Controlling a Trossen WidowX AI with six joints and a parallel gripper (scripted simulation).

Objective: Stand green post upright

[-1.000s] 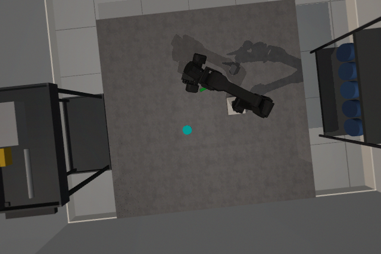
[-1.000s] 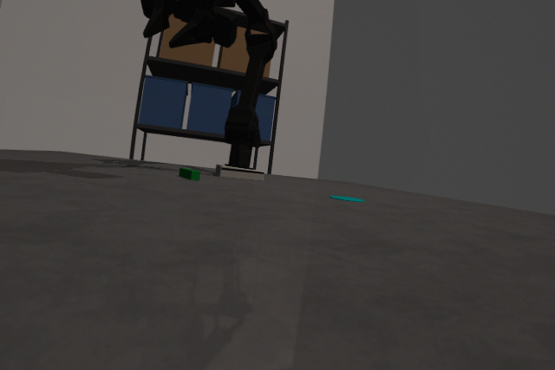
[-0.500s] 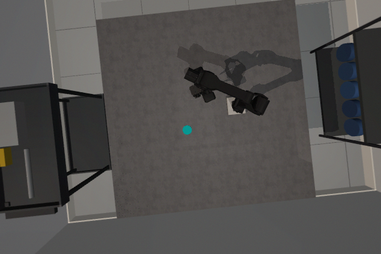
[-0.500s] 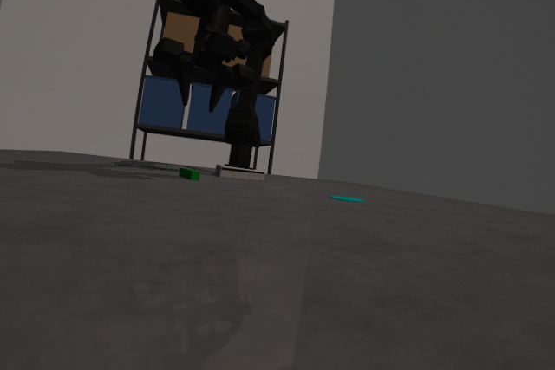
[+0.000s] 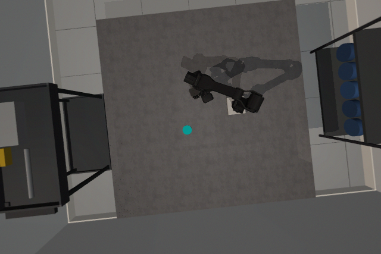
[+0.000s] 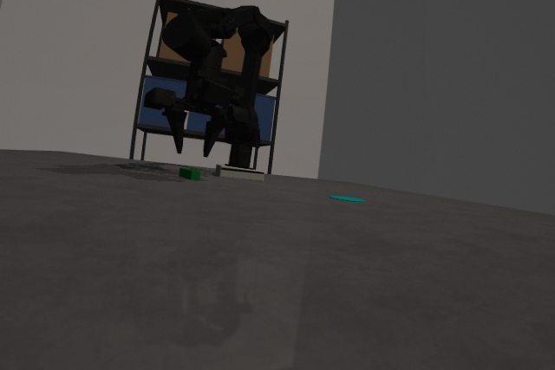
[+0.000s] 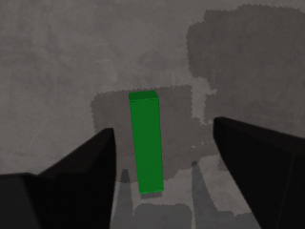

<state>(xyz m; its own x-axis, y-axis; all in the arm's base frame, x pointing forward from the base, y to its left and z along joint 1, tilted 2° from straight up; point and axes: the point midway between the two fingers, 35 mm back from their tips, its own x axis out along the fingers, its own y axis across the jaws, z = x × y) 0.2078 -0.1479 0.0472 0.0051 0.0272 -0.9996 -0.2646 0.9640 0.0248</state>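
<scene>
The green post is 30 mm behind my gripper tip and 40 mm below it. The rest, counted from my gripper tip: cyan circle (140 mm ahead, 240 mm to the left, 40 mm below).
</scene>
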